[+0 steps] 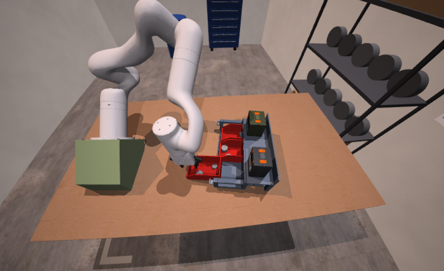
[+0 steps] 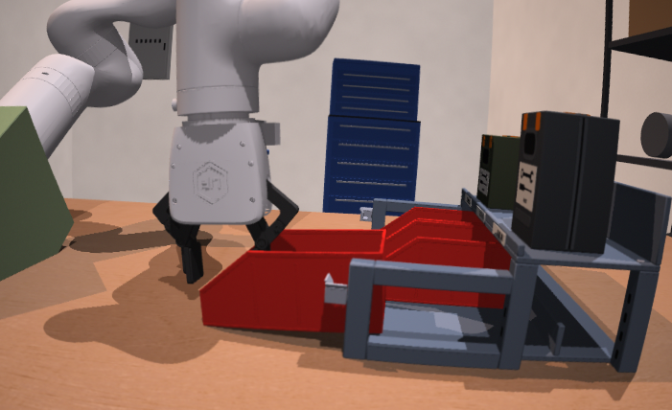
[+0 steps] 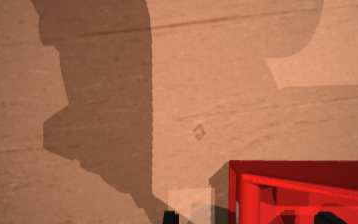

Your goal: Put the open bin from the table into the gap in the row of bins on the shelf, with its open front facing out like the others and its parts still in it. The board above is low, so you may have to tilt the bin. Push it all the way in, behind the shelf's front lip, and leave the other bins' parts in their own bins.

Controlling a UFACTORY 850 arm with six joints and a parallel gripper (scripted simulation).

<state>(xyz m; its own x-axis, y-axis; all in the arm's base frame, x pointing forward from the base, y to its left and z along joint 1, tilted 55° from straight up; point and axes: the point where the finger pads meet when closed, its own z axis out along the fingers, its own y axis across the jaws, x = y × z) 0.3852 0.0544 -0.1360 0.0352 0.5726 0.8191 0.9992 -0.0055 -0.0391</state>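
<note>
Now: the grey disc 60 mm ahead of my hand, 40 mm to the right of it and 20 mm below it. From my hand the other things lie so: grey shelf: 260 mm ahead, 90 mm to the left, 30 mm above.
</note>
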